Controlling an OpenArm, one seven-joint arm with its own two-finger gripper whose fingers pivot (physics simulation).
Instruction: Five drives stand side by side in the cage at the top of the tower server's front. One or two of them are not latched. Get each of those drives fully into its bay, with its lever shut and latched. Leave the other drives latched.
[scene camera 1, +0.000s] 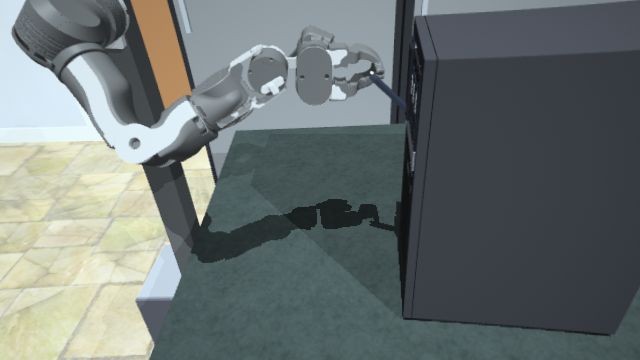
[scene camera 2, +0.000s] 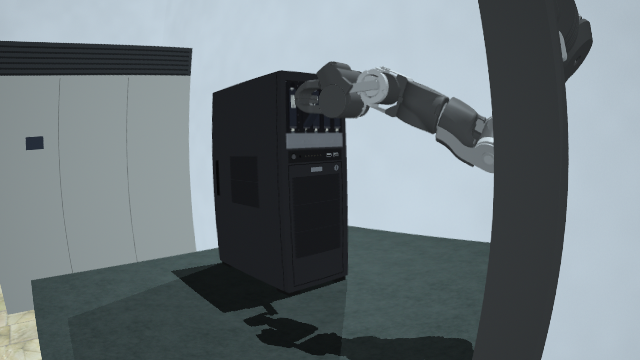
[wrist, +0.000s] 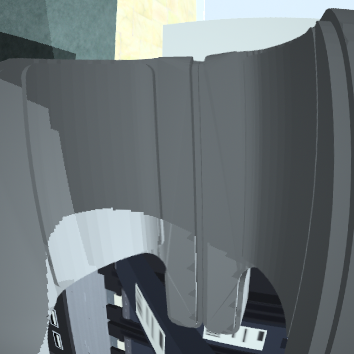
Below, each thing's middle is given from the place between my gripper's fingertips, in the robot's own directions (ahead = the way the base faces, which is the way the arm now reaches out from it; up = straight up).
Scene:
My gripper is now 200 mm short of the tower server (scene camera 1: 514, 214), 70 mm to the left of it and 170 mm above it.

